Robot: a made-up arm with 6 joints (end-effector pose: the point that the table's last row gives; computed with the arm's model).
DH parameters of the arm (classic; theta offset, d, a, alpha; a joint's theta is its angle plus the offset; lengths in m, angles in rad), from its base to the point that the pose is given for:
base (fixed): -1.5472 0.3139 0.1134 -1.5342
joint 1: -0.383 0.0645 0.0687 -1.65
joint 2: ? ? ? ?
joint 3: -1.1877 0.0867 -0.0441 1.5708
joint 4: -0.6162 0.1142 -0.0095 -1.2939
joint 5: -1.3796 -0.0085 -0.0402 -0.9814
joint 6: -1.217 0 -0.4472 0
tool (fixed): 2.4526 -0.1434 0 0
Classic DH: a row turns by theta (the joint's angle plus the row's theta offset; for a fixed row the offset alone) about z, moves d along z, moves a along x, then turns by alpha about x.
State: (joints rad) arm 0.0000 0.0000 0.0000 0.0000 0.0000 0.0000
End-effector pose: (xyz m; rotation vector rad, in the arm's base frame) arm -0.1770 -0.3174 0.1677 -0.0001 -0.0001 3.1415
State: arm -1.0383 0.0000 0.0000 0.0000 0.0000 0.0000
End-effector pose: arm -0.1853 -0.3393 0.4083 -0.0365 1.5394 2.6966
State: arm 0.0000 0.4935 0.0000 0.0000 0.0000 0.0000
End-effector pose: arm -0.1802 -0.2060 0.1230 -0.2515 0.0245 2.6728
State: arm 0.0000 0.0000 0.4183 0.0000 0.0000 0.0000
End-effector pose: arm -0.1770 -0.2180 0.0995 0.0000 -0.6523 3.0730
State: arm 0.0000 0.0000 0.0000 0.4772 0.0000 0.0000
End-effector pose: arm -0.2114 -0.3174 0.3382 0.7424 0.0000 3.0525
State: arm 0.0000 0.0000 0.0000 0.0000 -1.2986 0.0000
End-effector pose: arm -0.3149 -0.0981 0.2547 -0.4311 1.2377 2.0770
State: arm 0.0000 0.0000 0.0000 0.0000 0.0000 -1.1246
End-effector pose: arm -0.2372 0.1556 0.1678 0.0000 -0.0001 2.0169
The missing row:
joint 2: 0.0082 -0.0496 -0.0539 1.6072
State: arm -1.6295 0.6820 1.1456 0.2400 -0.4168 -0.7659
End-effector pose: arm -0.0532 -0.0815 -0.0663 -1.0904 0.5397 1.9068
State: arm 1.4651 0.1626 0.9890 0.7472 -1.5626 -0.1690
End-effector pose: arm -0.2819 -0.3165 0.3132 0.8067 -1.3155 2.5225
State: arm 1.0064 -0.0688 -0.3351 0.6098 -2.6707 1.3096
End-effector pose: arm -0.0074 -0.0815 0.8634 -1.0127 -1.9238 -1.9487
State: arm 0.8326 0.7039 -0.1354 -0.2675 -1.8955 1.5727
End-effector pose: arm -0.1201 -0.2176 0.6609 1.1567 0.7154 2.4837
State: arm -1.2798 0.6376 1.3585 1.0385 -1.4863 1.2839
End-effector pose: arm 0.1116 -0.2267 0.7662 -0.7833 -1.3682 -2.0730
